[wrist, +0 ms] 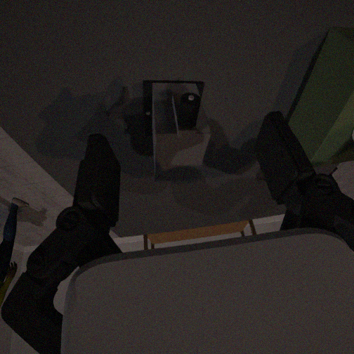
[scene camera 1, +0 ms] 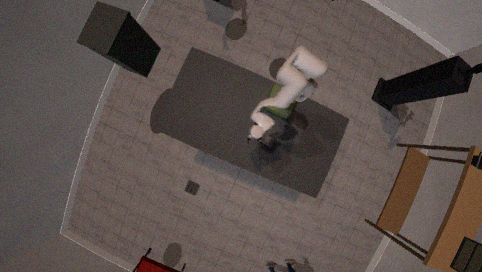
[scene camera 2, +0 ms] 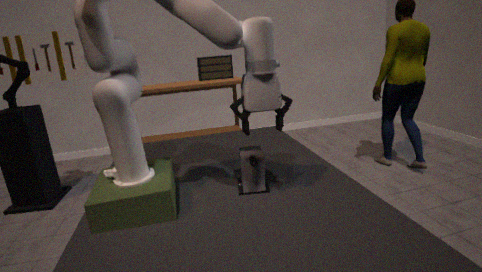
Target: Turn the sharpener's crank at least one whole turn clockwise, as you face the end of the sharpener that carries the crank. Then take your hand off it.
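Frame: origin at the arm's base, x ahead, y left, z up, level; millimetres.
Seen in the pictures: gripper, fingertip midpoint: (scene camera 2: 263,132); arm's base, origin of the base link: (scene camera 2: 134,178).
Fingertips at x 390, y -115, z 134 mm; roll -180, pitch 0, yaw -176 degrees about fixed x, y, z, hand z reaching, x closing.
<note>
Offsets run from my fingertips to a thing's top centre. "spot": to the spot under its first point. Level surfaces: height alone.
The sharpener {spot: dx -39, dy +110, dz -169 mm} (scene camera 2: 246,175) (wrist: 182,150) is a pale grey box on a dark base plate, upright on the dark table. Its crank end faces scene camera 2. The crank's dark knob {dx -21, dy +68, dz -95 mm} (scene camera 2: 253,161) (wrist: 190,107) is on the upper part of that end; the crank arm's exact angle is hard to tell in the dim light. My gripper (scene camera 2: 262,131) (wrist: 185,139) points down, open and empty, above the sharpener and apart from it. In the wrist view the sharpener shows beyond and between the spread fingers. In scene camera 1 shadow blurs the area below the wrist.
The arm stands on a green block (scene camera 2: 132,210) (wrist: 320,100) on the dark table {dz -238 mm} (scene camera 1: 215,100) (scene camera 2: 280,235). A wooden workbench (scene camera 2: 190,87) is behind. A person in a yellow top (scene camera 2: 407,55) stands on the floor beyond the table. A black pedestal (scene camera 2: 30,155) is at the left.
</note>
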